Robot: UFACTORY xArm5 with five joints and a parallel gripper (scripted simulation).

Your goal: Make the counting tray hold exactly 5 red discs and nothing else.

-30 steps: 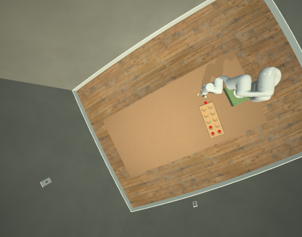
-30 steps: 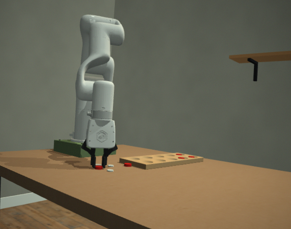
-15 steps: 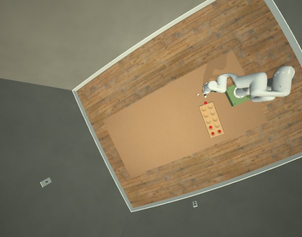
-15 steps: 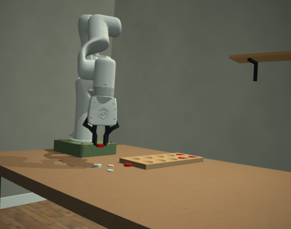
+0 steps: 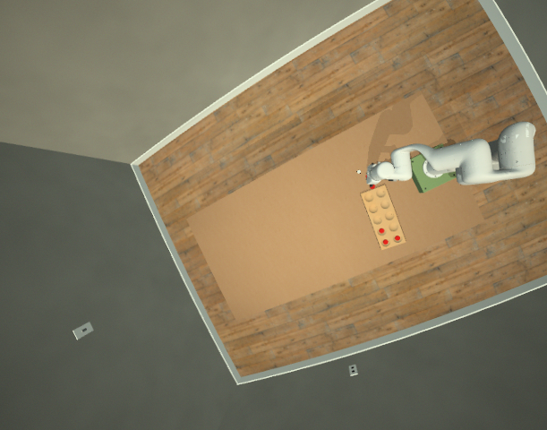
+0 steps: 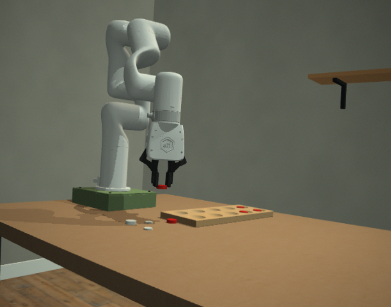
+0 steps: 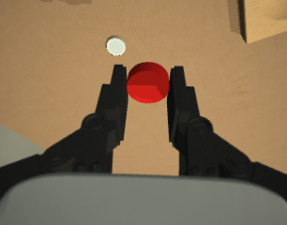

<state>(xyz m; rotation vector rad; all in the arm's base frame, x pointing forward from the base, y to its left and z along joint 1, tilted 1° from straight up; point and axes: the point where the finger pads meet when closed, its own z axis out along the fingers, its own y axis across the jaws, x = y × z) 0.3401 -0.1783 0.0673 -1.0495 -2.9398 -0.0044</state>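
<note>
The wooden counting tray is 5 cm ahead of my hand, 27 cm to the left of it and 12 cm below it.
</note>
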